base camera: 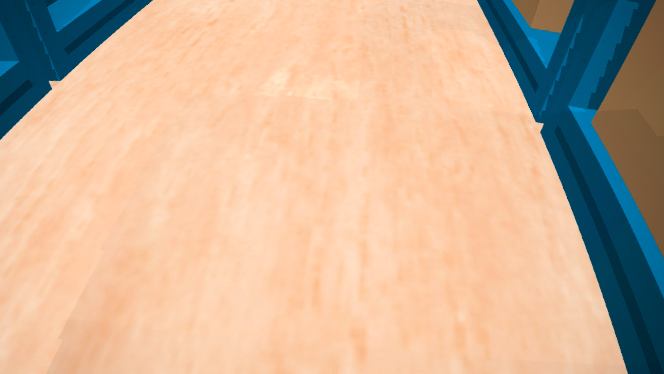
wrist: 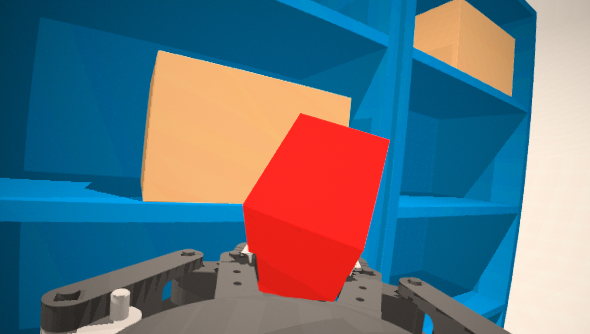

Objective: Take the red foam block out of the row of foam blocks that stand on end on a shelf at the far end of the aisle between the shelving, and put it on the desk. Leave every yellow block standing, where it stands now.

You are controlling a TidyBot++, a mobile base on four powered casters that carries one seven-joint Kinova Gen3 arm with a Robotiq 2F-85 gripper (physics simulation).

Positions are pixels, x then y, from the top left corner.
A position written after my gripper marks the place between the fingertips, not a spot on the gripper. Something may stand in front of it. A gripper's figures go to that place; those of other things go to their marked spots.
Labels:
My gripper (wrist: 300, 258) is 0.17 m from the lens. A red foam block (wrist: 307, 218) is 0.10 m from the lens.

